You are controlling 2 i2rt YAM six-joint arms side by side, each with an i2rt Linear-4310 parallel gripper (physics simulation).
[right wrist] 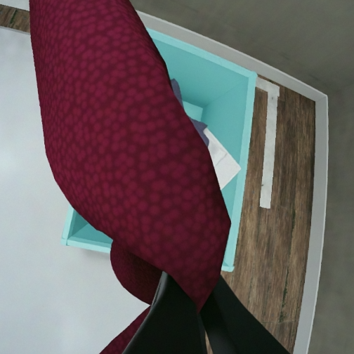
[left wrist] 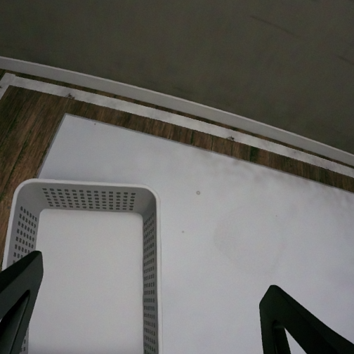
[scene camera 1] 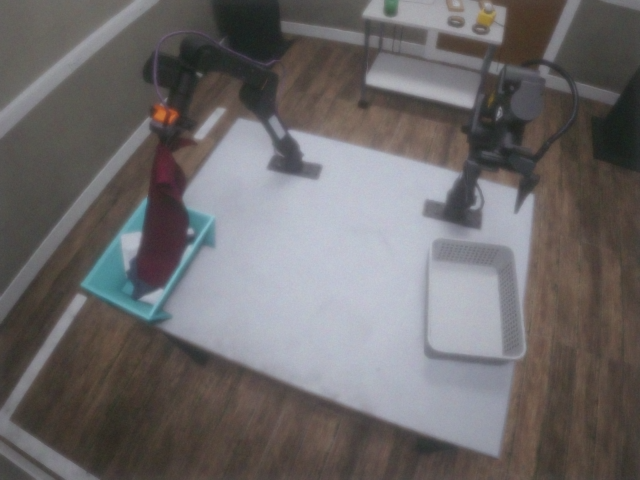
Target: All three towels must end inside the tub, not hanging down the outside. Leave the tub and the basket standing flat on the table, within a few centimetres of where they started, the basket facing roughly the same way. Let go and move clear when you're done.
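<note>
A dark red towel (scene camera 1: 164, 222) (right wrist: 125, 135) hangs from my right gripper (scene camera 1: 166, 142) (right wrist: 183, 255), which is shut on it high above the turquoise tub (scene camera 1: 105, 260) (right wrist: 227, 107). The towel's lower end reaches down into the tub. A white towel (scene camera 1: 130, 249) (right wrist: 224, 162) and a blue-grey towel (scene camera 1: 135, 283) (right wrist: 199, 129) lie in the tub, partly hidden by the red one. My left gripper (left wrist: 158, 282) is open and empty above the white basket (scene camera 1: 434, 304) (left wrist: 158, 280). The basket stands flat and empty on the table at the right of the scene view.
The tub stands at the left edge of the white table (scene camera 1: 310, 268) (left wrist: 210, 200) (right wrist: 25, 200), beside a wall. A white cart (scene camera 1: 423, 77) with small items stands behind the table. Wooden floor surrounds the table.
</note>
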